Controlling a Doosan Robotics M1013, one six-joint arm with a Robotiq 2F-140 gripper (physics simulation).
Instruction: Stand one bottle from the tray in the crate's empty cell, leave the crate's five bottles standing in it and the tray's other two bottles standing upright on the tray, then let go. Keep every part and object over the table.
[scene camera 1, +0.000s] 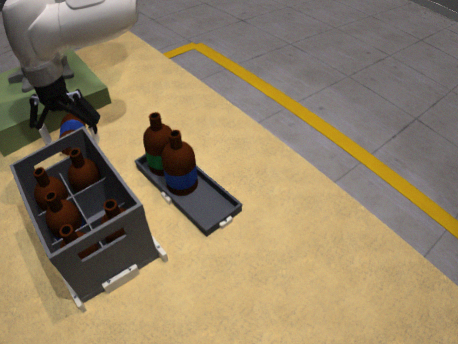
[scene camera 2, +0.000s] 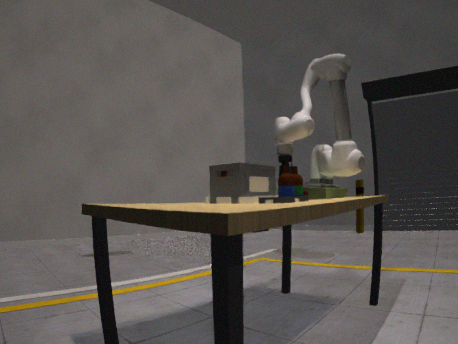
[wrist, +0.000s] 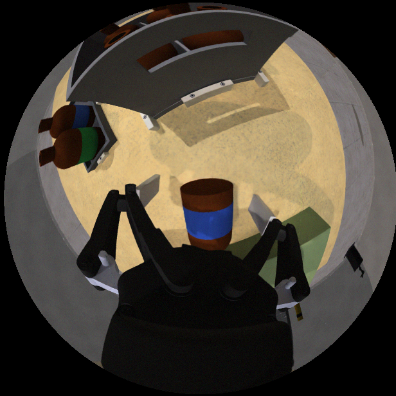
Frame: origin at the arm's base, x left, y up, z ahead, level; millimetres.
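Where they show: arm's base, link origin: (scene camera 2: 321, 187).
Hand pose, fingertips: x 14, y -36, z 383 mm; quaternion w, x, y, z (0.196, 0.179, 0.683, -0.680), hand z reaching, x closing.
Things, the pixels of their top centre, and the offset from my fingertips. "spot": a spot on its surface instead.
- brown bottle with a blue label, top centre: (scene camera 1: 69, 117) dx +15, dy +39, dz -64 mm
- grey crate, top centre: (scene camera 1: 67, 182) (scene camera 2: 243, 166) dx -33, dy +140, dz +287 mm
- tray, surface spot: (scene camera 1: 215, 200) spot: dx +248, dy -29, dz +341 mm
- green-label bottle, top centre: (scene camera 1: 154, 115) (scene camera 2: 294, 166) dx +193, dy +125, dz +178 mm
- blue-label bottle, top centre: (scene camera 1: 174, 133) (scene camera 2: 286, 165) dx +206, dy +125, dz +258 mm
A brown bottle with a blue label (scene camera 1: 72, 126) (wrist: 209, 222) lies on its side on the table between the crate and the green base block, its bottom towards the crate. My gripper (scene camera 1: 69, 131) (wrist: 205, 192) is open, pointing down, with one finger on each side of this bottle and a gap on both sides. The grey crate (scene camera 1: 80, 275) (scene camera 2: 225, 187) (wrist: 165, 90) holds five upright bottles; the middle cell of its tray-side row is empty. On the tray (scene camera 1: 215, 200) (wrist: 111, 135) stand a green-label bottle (scene camera 1: 154, 145) (wrist: 77, 147) and a blue-label bottle (scene camera 1: 179, 165) (wrist: 67, 120).
The green block (scene camera 1: 90, 82) (wrist: 300, 235) under the arm's base lies close behind the lying bottle's neck. The crate's near wall rises close to the gripper on the other side. White stops sit around the crate and tray. The table edge (scene camera 2: 165, 214) drops to the floor.
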